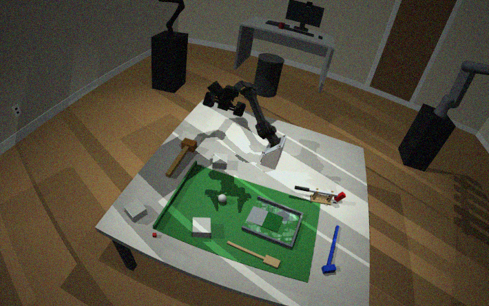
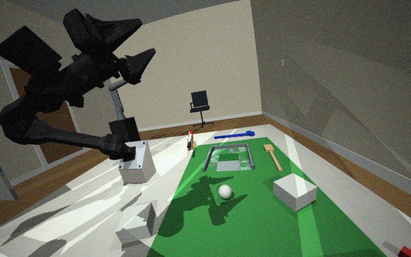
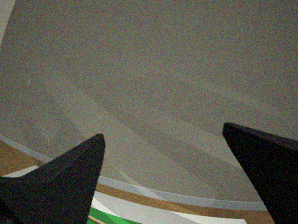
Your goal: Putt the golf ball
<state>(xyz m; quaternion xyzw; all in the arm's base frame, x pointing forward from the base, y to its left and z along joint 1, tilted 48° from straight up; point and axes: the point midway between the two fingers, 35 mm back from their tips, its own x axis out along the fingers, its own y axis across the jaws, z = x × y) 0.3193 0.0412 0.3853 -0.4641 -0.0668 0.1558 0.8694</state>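
The red putter lies 90 mm behind my gripper tip, 560 mm to the left of it and 400 mm below it. From my gripper tip the other things lie so: green mat: 160 mm ahead, 200 mm to the left, 460 mm below; then red cube: 420 mm ahead, 150 mm to the right, 460 mm below; then white golf ball: 100 mm ahead, 70 mm to the left, 440 mm below.
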